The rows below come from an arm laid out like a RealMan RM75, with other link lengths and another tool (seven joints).
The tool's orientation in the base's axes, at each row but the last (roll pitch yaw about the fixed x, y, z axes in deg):
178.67, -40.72, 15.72
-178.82, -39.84, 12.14
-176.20, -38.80, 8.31
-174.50, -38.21, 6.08
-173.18, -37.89, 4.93
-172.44, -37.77, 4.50
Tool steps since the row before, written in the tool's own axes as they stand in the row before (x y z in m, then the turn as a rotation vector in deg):
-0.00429, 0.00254, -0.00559, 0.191, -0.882, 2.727
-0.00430, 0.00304, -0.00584, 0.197, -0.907, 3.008
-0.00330, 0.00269, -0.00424, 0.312, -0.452, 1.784
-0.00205, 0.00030, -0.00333, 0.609, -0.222, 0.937
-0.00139, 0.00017, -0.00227, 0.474, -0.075, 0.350
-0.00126, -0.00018, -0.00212, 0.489, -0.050, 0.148
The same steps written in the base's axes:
-0.00602, -0.00420, 0.00148, 1.642, 1.313, -1.957
-0.00618, -0.00456, 0.00168, 1.816, 1.382, -2.169
-0.00463, -0.00367, 0.00109, 1.243, 0.757, -1.168
-0.00356, -0.00100, 0.00131, 1.003, 0.419, -0.339
-0.00242, -0.00065, 0.00091, 0.570, 0.166, 0.024
-0.00228, -0.00028, 0.00091, 0.466, 0.106, 0.189

